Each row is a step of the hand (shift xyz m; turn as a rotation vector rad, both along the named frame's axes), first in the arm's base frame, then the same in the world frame.
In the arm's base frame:
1: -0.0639 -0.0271 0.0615 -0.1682 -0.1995 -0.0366
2: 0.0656 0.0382 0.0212 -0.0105 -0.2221 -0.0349
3: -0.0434 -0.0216 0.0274 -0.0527 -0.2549 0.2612
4: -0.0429 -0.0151 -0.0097 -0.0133 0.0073 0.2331
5: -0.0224 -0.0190 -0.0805 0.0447 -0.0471 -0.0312
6: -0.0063 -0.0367 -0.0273 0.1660 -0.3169 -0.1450
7: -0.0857 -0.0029 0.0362 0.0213 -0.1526 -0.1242
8: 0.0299 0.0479 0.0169 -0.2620 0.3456 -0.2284
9: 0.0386 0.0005 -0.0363 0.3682 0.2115 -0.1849
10: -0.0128 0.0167 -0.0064 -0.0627 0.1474 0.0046
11: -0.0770 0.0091 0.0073 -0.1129 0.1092 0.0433
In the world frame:
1: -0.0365 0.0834 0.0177 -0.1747 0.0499 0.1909
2: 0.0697 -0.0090 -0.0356 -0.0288 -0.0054 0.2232
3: -0.0303 0.0437 0.0164 0.0436 0.2866 0.2278
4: -0.0438 0.0087 0.0131 0.0763 0.2190 -0.0280
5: -0.0518 -0.0638 0.0243 0.0283 -0.0407 0.0523
6: -0.0171 -0.0190 0.0384 0.0902 -0.1632 0.3380
7: -0.0656 0.0658 -0.0056 -0.0314 -0.1067 0.1637
8: 0.0353 -0.0006 -0.0472 -0.3199 -0.1478 -0.3407
9: 0.0219 -0.0480 0.0050 0.2760 -0.3302 -0.1712
10: -0.0138 -0.0028 -0.0169 -0.0524 0.0126 -0.1509
11: -0.0682 0.0347 -0.0145 -0.0851 0.0710 -0.1194

